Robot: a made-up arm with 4 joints.
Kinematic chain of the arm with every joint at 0, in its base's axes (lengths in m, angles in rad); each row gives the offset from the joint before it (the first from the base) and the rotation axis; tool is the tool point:
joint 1: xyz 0 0 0.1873 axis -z
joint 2: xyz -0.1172 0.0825 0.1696 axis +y
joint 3: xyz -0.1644 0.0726 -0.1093 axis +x
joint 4: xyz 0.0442 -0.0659 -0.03 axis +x
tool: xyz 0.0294 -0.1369 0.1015
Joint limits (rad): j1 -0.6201..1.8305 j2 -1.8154..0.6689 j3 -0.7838..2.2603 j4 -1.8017..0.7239
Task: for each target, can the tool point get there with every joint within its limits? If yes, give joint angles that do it. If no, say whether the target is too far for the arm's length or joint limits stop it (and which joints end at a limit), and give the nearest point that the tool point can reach.
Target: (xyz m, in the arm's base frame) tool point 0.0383 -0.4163 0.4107
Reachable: no: joint limits stop it (at a limit: joint 1, joint 2, joint 4) | nearest point 0.0809 -0.2734 0.3533 | short by 0.160 m
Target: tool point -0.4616 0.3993 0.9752
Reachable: no: too far | nearest point -0.1989 0.1720 0.4437 | short by 0.635 m
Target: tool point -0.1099 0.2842 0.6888
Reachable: no: joint limits stop it (at a limit: joint 3) | nearest point -0.0780 0.2018 0.4680 | short by 0.238 m
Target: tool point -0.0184 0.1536 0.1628
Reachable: yes | joints 1.6060 -0.2966 1.0252 -0.4225
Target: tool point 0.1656 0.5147 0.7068
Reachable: no: too far | nearest point 0.0897 0.2788 0.4211 | short by 0.378 m
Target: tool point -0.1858 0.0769 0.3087
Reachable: yes | joints 0.6228 -0.3758 -0.1996 0.1388
